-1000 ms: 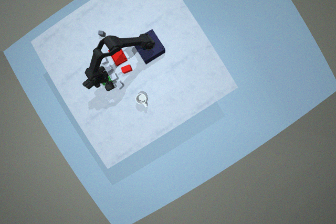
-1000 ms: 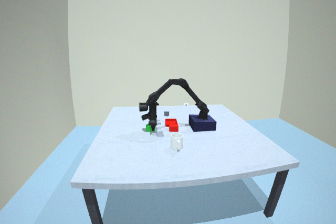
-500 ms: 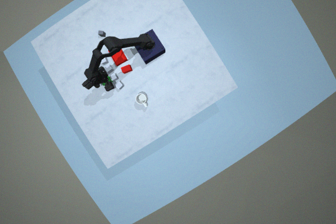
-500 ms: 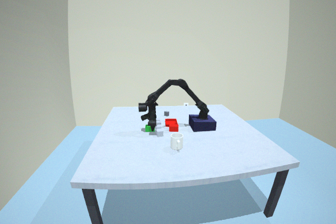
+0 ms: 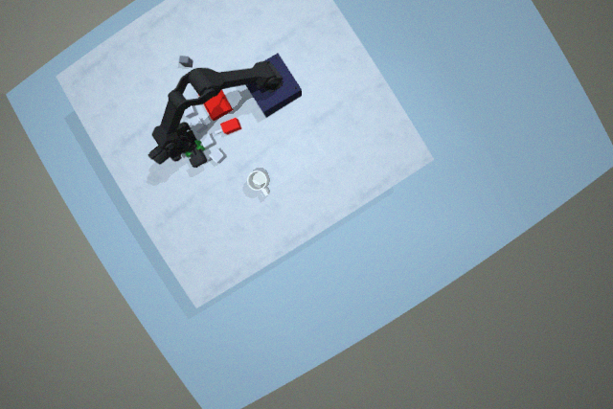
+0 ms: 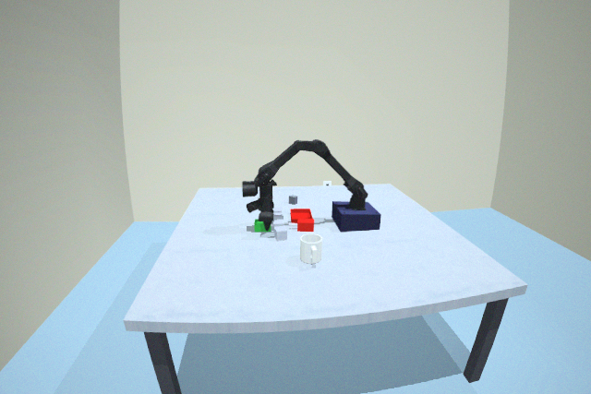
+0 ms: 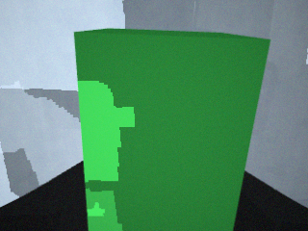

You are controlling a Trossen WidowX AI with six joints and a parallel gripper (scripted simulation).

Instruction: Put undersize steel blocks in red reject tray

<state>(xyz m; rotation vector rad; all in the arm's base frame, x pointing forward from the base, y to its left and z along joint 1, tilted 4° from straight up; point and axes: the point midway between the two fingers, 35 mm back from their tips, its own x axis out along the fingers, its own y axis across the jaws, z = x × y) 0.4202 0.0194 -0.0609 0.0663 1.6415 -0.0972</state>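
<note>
The red block is 15 cm behind my gripper tip and 1 cm above it. Also, from my gripper tip: white mug (14 cm behind, 29 cm to the left, 3 cm above); then green GO gauge (1 cm behind, 2 cm above); then red reject tray (17 cm behind, 13 cm to the right).
</note>
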